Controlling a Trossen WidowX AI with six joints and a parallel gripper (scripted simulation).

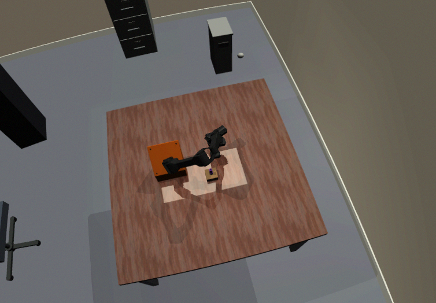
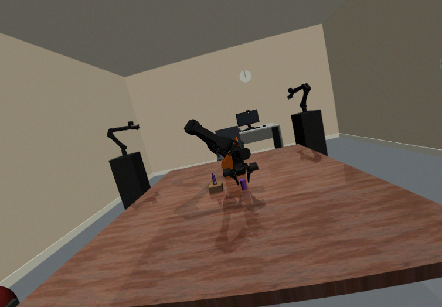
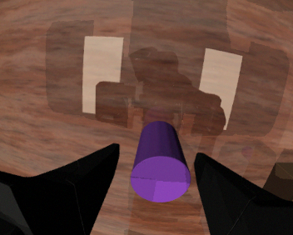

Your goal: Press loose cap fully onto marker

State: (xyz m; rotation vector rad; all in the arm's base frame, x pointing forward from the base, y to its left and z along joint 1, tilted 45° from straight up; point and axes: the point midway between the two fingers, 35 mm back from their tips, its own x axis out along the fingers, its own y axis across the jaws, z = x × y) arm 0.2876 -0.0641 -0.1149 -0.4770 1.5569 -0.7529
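Right now the purple cap is right at my gripper tip. Round my gripper tip: holder block 70 mm behind, 150 mm to the right, 10 mm below.
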